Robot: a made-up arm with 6 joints. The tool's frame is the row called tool.
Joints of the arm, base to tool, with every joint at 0 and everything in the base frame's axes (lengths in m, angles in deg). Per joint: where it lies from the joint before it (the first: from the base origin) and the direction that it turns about. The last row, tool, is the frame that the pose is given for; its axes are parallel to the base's.
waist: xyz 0 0 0.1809 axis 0 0 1
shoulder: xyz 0 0.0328 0 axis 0 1 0
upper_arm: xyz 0 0 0.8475 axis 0 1 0
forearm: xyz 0 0 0.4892 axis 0 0 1
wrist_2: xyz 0 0 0 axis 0 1 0
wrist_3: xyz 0 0 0.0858 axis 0 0 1
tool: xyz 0 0 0
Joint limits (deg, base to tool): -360..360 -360..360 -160..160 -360..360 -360..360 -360..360
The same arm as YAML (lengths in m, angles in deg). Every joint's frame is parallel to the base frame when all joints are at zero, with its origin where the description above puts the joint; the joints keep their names.
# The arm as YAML. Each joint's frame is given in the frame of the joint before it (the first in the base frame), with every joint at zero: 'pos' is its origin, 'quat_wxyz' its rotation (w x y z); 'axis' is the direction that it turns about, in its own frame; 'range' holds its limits. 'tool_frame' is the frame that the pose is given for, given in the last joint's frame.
length_unit: m
angle_unit: deg
joints:
  - joint: waist
    pos: [0.0, 0.0, 0.1809]
    quat_wxyz: [1.0, 0.0, 0.0, 0.0]
    axis: "+z"
    range: [-360.0, 360.0]
  - joint: shoulder
    pos: [0.0, 0.0328, 0.0]
    quat_wxyz: [1.0, 0.0, 0.0, 0.0]
    axis: "+y"
    range: [-360.0, 360.0]
  - joint: upper_arm
    pos: [0.0, 0.0, 0.8475]
    quat_wxyz: [1.0, 0.0, 0.0, 0.0]
    axis: "+y"
    range: [-160.0, 160.0]
  - joint: forearm
    pos: [0.0, 0.0, 0.4892]
    quat_wxyz: [1.0, 0.0, 0.0, 0.0]
    axis: "+z"
    range: [-360.0, 360.0]
  - joint: wrist_2
    pos: [0.0, 0.0, 0.0]
    quat_wxyz: [1.0, 0.0, 0.0, 0.0]
    axis: "+y"
    range: [-360.0, 360.0]
  - joint: wrist_3
    pos: [0.0, 0.0, 0.0858]
    quat_wxyz: [1.0, 0.0, 0.0, 0.0]
    axis: "+z"
    range: [-360.0, 360.0]
tool_frame:
  pos: [0.0, 0.0, 0.0]
  quat_wxyz: [1.0, 0.0, 0.0, 0.0]

